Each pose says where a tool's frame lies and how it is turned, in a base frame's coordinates. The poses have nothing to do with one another.
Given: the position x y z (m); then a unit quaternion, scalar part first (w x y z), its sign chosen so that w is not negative.
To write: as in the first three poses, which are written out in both.
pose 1, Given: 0.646 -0.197 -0.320 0.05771 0.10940 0.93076 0.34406
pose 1, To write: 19.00 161.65 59.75 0.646 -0.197 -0.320
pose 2, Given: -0.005 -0.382 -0.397 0.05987 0.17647 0.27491 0.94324
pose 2, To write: 30.61 47.68 163.60 -0.005 -0.382 -0.397
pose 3, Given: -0.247 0.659 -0.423 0.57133 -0.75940 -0.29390 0.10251
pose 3, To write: -102.07 -39.50 13.78 -0.247 0.659 -0.423
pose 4, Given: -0.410 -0.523 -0.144 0.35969 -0.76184 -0.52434 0.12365
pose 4, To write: -112.54 -77.46 18.27 -0.410 -0.523 -0.144
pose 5, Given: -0.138 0.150 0.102 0.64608 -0.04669 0.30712 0.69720
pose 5, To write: -6.09 40.04 90.89 -0.138 0.150 0.102
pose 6, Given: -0.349 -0.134 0.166 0.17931 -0.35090 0.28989 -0.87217
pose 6, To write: -56.83 46.95 -141.26 -0.349 -0.134 0.166
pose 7, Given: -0.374 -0.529 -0.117 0.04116 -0.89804 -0.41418 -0.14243
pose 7, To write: -157.54 -72.66 -24.99 -0.374 -0.529 -0.117
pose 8, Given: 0.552 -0.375 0.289 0.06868 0.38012 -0.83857 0.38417
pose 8, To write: 65.58 -144.68 66.28 0.552 -0.375 0.289
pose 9, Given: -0.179 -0.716 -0.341 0.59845 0.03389 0.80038 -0.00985
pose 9, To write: 4.50 106.38 -1.31 -0.179 -0.716 -0.341
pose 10, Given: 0.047 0.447 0.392 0.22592 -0.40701 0.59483 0.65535
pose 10, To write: -64.30 93.97 103.53 0.047 0.447 0.392
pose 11, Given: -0.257 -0.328 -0.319 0.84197 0.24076 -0.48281 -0.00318
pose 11, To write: 29.14 -58.44 -0.38 -0.257 -0.328 -0.319
